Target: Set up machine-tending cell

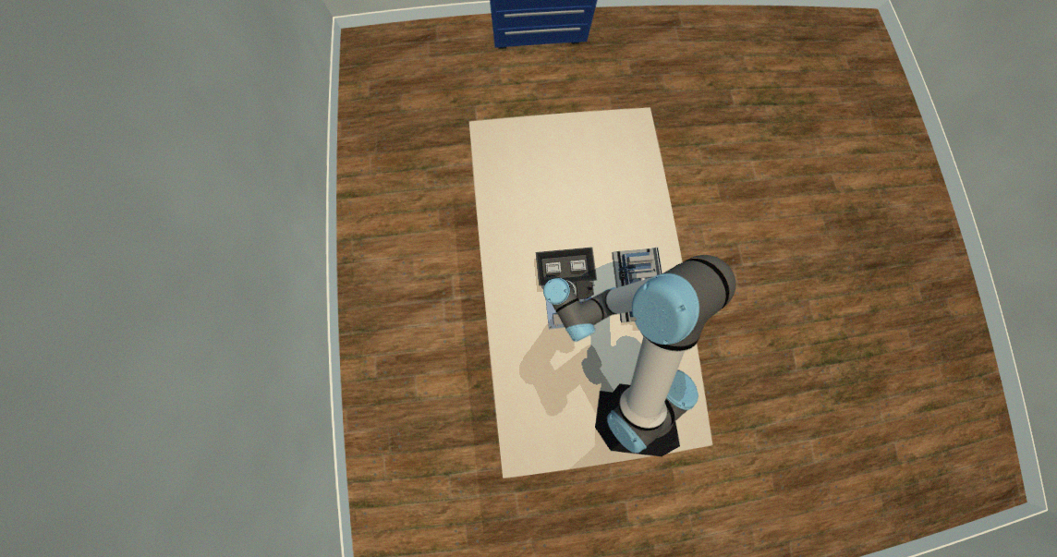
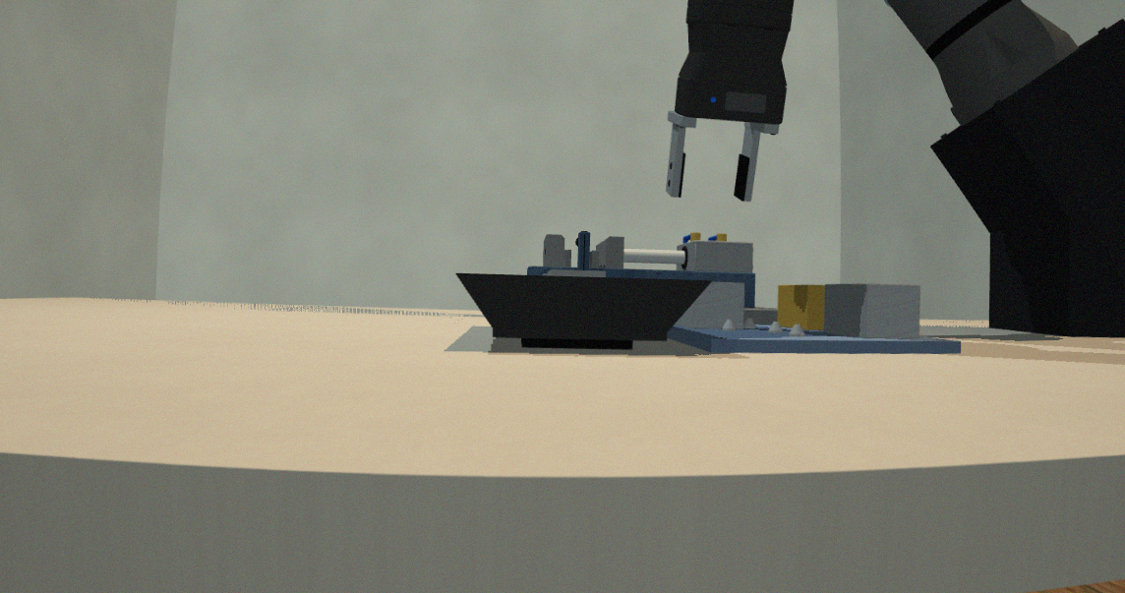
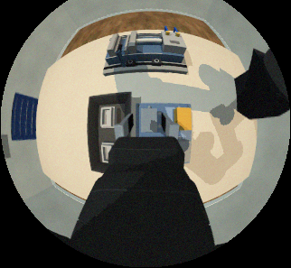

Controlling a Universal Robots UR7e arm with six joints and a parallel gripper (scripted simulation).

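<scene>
My hand is 100 mm past the brass blank and 100 mm above it. The rest, counted from my hand: hose end block: 120 mm behind, 250 mm to the right, 50 mm below; vise: 30 mm behind, 270 mm to the right, 90 mm below.
</scene>
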